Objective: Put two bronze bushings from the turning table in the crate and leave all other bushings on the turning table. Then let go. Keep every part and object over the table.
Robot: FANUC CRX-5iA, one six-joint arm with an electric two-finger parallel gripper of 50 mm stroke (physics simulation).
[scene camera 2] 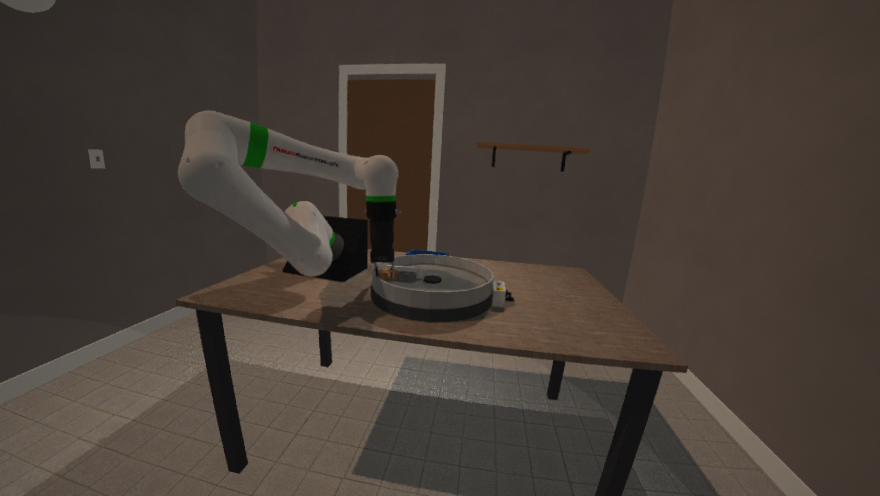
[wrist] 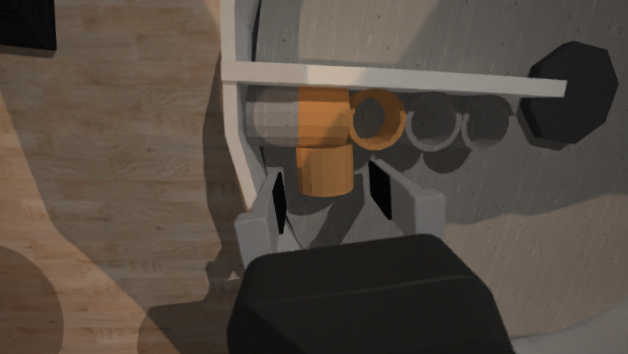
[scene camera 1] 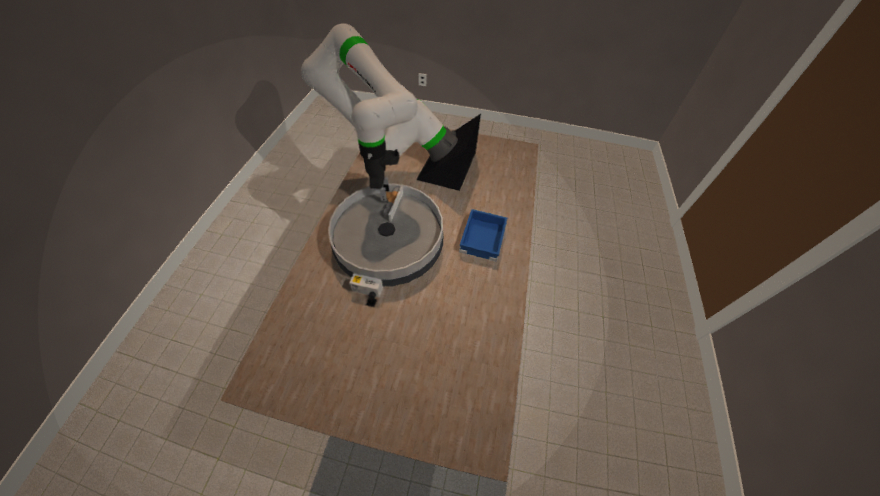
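Pixels of known places: gripper, fingertip midpoint: (scene camera 2: 384, 276) (wrist: 326, 184) (scene camera 1: 385, 195); arm's base at its link origin: (scene camera 1: 445, 149).
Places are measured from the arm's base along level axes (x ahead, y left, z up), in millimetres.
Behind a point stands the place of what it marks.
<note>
My gripper (scene camera 1: 387, 198) @(x 292, y -207, z -31 mm) (scene camera 2: 387, 271) @(x 292, y -207, z -31 mm) (wrist: 326, 184) @(x 292, y -207, z -31 mm) is open and empty, low over the turning table (scene camera 1: 351, 240) @(x 524, y -284, z -47 mm) (scene camera 2: 431, 300) @(x 467, y -376, z -33 mm) (wrist: 350, 40) @(x 312, y -128, z -47 mm). In the wrist view a bronze bushing (wrist: 325, 172) @(x 290, y -196, z -16 mm) lies between the spread fingertips, with a gap on each side. It touches a second lying bronze bushing (wrist: 325, 117) @(x 292, y -168, z -16 mm) against the white bar. A third bronze bushing (wrist: 398, 120) @(x 332, y -173, z -24 mm) stands upright beside that one. A grey bushing (wrist: 274, 117) @(x 267, y -167, z -15 mm) lies at the rim; two grey bushings (wrist: 433, 146) @(x 351, y -188, z -22 mm) (wrist: 485, 145) @(x 386, y -191, z -26 mm) stand toward the hub. The blue crate (scene camera 1: 483, 252) @(x 490, y 205, z -68 mm) (scene camera 2: 427, 253) @(x 398, y 267, z -62 mm) shows no bushing in scene camera 1.
The white bar (scene camera 1: 395, 206) @(x 356, y -152, z -20 mm) (wrist: 425, 81) @(x 338, y -155, z -7 mm) runs from the turning table's raised rim to the dark hub (scene camera 1: 386, 229) @(x 459, y -166, z -39 mm) (scene camera 2: 432, 279) @(x 455, y -179, z -39 mm) (wrist: 575, 95) @(x 455, y -166, z -39 mm). The rim passes close to the left finger. A small white box (scene camera 1: 366, 284) @(x 700, y -181, z -42 mm) (scene camera 2: 499, 294) @(x 683, y -238, z -55 mm) sits outside the rim. A black plate (scene camera 1: 452, 161) @(x 140, y 45, z 53 mm) stands by the arm's base.
</note>
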